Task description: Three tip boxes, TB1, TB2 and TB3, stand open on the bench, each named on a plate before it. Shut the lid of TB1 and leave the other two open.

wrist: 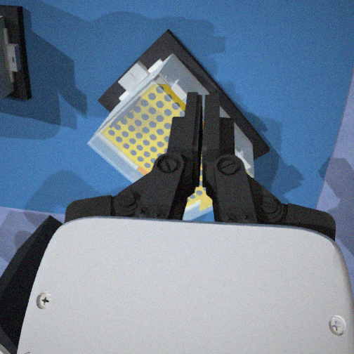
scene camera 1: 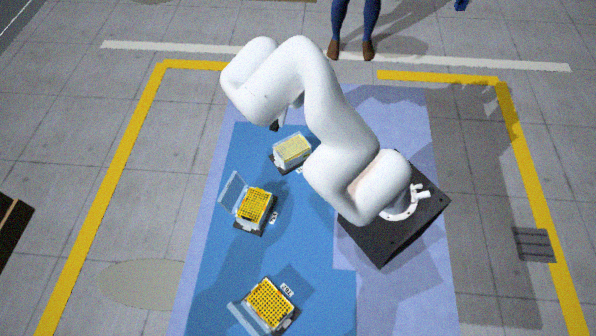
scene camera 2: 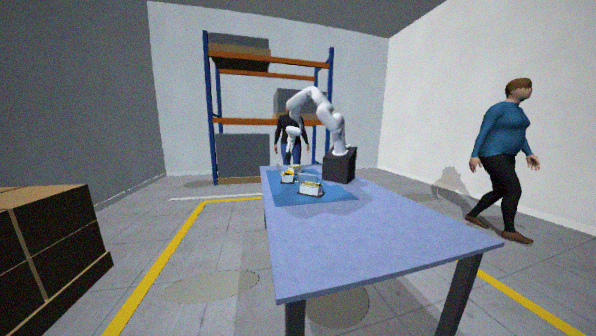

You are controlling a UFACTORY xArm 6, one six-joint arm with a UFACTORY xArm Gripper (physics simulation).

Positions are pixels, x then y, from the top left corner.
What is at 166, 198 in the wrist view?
My gripper.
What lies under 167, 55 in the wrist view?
A tip box TB1.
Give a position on a blue mat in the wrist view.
281, 71
